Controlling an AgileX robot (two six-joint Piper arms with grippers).
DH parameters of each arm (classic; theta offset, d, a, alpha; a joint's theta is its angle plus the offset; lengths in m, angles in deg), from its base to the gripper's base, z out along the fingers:
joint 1: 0 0.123 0 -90
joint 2: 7.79 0 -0.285 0
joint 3: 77.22 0 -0.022 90
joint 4: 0 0.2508 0 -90
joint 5: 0 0 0.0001 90
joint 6: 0 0.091 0 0
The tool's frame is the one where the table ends.
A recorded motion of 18 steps. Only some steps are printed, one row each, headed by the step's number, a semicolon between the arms.
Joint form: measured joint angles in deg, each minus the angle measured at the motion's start. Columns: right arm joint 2, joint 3, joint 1, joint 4, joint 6, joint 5; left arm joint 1, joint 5, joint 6, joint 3, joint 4, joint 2.
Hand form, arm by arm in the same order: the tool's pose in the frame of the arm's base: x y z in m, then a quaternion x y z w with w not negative. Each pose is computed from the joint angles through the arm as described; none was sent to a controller.
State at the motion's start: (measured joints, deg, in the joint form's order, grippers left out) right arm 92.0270 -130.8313 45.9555 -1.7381 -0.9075 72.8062; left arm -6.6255 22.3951 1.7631 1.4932 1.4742 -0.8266
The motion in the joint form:
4: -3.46 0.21 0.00 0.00 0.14 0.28; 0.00 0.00 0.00 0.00 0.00 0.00
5: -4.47 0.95 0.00 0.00 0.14 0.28; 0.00 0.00 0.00 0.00 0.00 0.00
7: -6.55 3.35 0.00 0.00 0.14 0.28; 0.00 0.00 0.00 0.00 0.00 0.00
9: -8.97 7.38 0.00 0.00 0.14 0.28; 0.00 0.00 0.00 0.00 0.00 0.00
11: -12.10 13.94 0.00 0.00 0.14 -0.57; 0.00 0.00 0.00 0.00 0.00 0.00
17: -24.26 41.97 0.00 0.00 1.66 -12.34; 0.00 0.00 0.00 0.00 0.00 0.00
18: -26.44 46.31 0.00 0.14 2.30 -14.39; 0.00 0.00 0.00 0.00 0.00 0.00
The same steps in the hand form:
4: 0.1882 0.1908 0.5648 -0.33270 0.78018 0.18993 0.49453; 0.0518 -0.0051 0.1701 0.06592 0.80666 -0.01397 0.58717
5: 0.1843 0.1867 0.5664 -0.33217 0.77904 0.19071 0.49637; 0.0518 -0.0051 0.1701 0.06592 0.80666 -0.01397 0.58717
7: 0.1777 0.1799 0.5659 -0.33279 0.78039 0.18979 0.49419; 0.0518 -0.0051 0.1701 0.06592 0.80666 -0.01397 0.58717
9: 0.1724 0.1744 0.5596 -0.33590 0.78705 0.18514 0.48316; 0.0518 -0.0051 0.1701 0.06592 0.80666 -0.01397 0.58717
11: 0.1680 0.1699 0.5459 -0.34094 0.79733 0.17757 0.46530; 0.0518 -0.0051 0.1701 0.06592 0.80666 -0.01397 0.58717
17: 0.1543 0.1561 0.4776 -0.34032 0.81631 0.17100 0.43427; 0.0518 -0.0051 0.1701 0.06592 0.80666 -0.01397 0.58717
18: 0.1501 0.1521 0.4663 -0.33637 0.81844 0.17422 0.43203; 0.0518 -0.0051 0.1701 0.06592 0.80666 -0.01397 0.58717

